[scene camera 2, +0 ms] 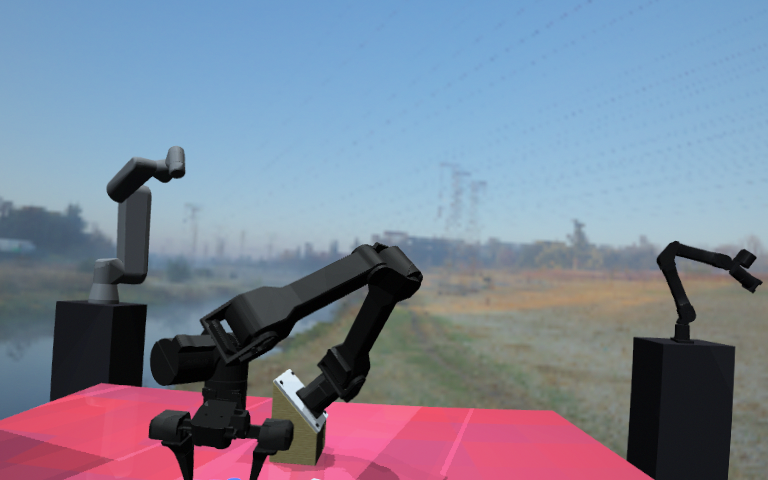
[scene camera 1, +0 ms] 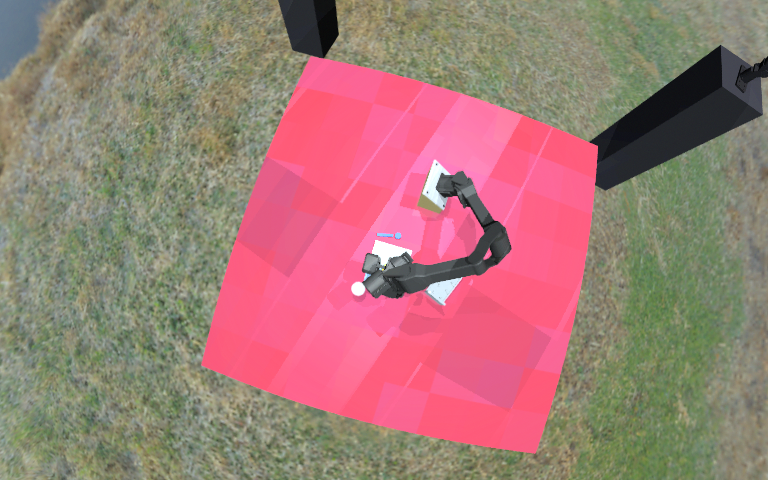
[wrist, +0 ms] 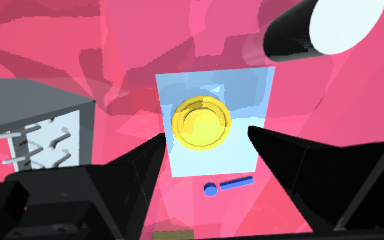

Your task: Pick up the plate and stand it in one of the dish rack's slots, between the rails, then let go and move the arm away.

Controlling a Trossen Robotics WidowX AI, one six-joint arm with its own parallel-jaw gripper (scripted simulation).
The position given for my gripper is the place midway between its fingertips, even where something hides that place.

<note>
My gripper (wrist: 206,133) is open, with nothing in its grasp. I also see a yellow plate (wrist: 200,123) and a mat (wrist: 245,92).
Scene camera 2 misses the yellow plate: it is out of frame.
</note>
